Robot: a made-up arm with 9 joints. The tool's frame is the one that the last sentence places. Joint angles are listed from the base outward.
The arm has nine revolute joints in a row. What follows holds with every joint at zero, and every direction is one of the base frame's. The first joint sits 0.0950 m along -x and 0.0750 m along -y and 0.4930 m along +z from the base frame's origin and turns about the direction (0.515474, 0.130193, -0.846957). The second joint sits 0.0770 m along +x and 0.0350 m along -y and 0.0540 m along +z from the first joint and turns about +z. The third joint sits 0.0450 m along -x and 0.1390 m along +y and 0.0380 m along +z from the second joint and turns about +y. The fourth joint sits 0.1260 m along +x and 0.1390 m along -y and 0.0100 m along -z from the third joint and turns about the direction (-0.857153, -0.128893, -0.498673). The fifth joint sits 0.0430 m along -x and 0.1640 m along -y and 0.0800 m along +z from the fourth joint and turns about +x. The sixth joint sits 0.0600 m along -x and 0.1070 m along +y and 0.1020 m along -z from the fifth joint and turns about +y. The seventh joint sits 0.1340 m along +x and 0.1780 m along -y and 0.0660 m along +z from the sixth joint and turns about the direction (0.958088, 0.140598, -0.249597). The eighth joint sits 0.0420 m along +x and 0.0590 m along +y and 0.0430 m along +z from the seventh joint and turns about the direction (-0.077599, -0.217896, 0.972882). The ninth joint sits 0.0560 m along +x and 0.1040 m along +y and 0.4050 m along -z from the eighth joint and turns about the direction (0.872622, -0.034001, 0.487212). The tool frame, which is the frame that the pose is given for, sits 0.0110 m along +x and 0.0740 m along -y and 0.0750 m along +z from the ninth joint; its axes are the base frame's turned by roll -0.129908, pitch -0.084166 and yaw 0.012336 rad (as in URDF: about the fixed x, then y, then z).
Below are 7 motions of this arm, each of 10 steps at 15 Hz.
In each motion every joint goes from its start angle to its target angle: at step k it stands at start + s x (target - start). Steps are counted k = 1, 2, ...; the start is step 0. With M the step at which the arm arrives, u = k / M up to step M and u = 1 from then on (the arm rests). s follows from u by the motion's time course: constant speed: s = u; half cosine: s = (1 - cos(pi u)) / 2; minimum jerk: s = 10 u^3 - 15 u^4 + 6 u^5.
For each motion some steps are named. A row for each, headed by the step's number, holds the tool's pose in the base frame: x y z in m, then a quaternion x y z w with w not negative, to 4 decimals.
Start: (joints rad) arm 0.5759 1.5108 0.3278 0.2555 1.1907 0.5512 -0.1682 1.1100 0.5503
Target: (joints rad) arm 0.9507 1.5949 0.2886 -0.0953 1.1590 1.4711 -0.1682 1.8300 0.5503
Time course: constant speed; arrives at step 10
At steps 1, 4, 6, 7, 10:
1: -0.2618 0.0702 0.4703 0.6244 0.1331 0.7606 0.1178
4: -0.3389 -0.0142 0.5199 -0.6595 -0.1323 -0.7360 0.0766
6: -0.3744 -0.0842 0.5498 -0.6709 -0.1226 -0.7014 0.2070
7: -0.3867 -0.1224 0.5621 -0.6726 -0.1161 -0.6786 0.2712
10: -0.4015 -0.2441 0.5822 -0.6612 -0.0936 -0.5896 0.4542

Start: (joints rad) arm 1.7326 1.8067 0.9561 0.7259 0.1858 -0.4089 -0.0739 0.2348 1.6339
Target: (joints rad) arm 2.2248 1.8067 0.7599 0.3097 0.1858 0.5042 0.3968 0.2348 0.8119
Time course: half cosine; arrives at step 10
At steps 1, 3, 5, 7, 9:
1: 0.1896 -0.1583 0.1684 0.5567 -0.0226 0.5341 0.6359
3: 0.1236 -0.1271 0.1249 0.6152 -0.0320 0.4340 0.6574
5: 0.0238 -0.0498 0.0996 0.6933 -0.0154 0.2757 0.6656
7: -0.0544 0.0372 0.1260 0.7507 0.0394 0.1397 0.6445
9: -0.0891 0.0855 0.1619 0.7759 0.0894 0.0745 0.6200

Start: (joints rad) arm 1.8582 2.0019 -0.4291 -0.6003 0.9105 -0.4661 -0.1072 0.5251 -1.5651
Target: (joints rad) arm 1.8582 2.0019 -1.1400 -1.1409 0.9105 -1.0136 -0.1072 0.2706 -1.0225
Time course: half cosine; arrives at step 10
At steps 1, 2, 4, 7, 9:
1: -0.1531 -0.2096 0.7566 0.4393 -0.4105 -0.2652 0.7538
2: -0.1577 -0.2287 0.7586 0.4718 -0.4195 -0.2535 0.7330
4: -0.1748 -0.2918 0.7593 0.5767 -0.4494 -0.2019 0.6516
7: -0.2047 -0.3849 0.7474 0.7213 -0.4909 -0.0749 0.4828
9: -0.2166 -0.4145 0.7421 0.7619 -0.5010 -0.0138 0.4102

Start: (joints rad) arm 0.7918 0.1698 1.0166 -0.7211 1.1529 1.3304 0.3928 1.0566 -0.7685
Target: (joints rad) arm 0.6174 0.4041 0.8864 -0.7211 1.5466 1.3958 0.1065 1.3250 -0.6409
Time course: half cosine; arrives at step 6
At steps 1, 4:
1: 0.0164 -0.2569 0.7012 0.9632 0.1153 0.0702 0.2325
4: 0.0052 -0.2972 0.7437 0.9813 -0.0285 0.0701 0.1768

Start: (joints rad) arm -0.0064 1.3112 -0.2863 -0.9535 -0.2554 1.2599 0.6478 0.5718 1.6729
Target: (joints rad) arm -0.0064 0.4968 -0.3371 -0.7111 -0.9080 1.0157 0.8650 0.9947 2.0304
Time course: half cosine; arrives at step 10
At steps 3, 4, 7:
3: -0.2066 -0.0412 0.1717 0.6103 0.7285 0.3003 0.0814
4: -0.1582 0.0170 0.1499 0.6744 0.6571 0.3233 0.0949
7: 0.0761 0.0928 0.1161 0.7961 0.4167 0.4137 0.1464

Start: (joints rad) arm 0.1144 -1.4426 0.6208 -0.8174 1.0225 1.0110 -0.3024 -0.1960 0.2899
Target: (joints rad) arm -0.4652 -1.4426 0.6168 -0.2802 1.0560 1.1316 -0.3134 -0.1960 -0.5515
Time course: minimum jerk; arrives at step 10
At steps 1, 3, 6, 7, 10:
1: 0.1571 0.0925 0.6114 0.8663 -0.1165 -0.0844 0.4783
3: 0.1383 0.1120 0.5947 0.8227 -0.0334 -0.0919 0.5599
6: 0.0775 0.1596 0.5489 0.5744 0.2191 -0.0886 0.7837
7: 0.0614 0.1716 0.5371 0.4751 0.2813 -0.0810 0.8298
10: 0.0451 0.1844 0.5243 0.3606 0.3387 -0.0708 0.8662

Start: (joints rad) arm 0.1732 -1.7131 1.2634 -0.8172 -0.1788 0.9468 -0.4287 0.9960 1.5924
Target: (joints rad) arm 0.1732 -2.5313 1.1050 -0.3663 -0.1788 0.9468 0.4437 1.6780 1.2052
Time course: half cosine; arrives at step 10
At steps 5, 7, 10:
5: 0.3539 0.2083 0.5027 0.7346 -0.6706 0.0985 0.0311
7: 0.3842 0.0378 0.4424 0.6023 -0.7921 -0.0239 0.0961
10: 0.3616 -0.0714 0.3878 0.4898 -0.8516 -0.1250 0.1392

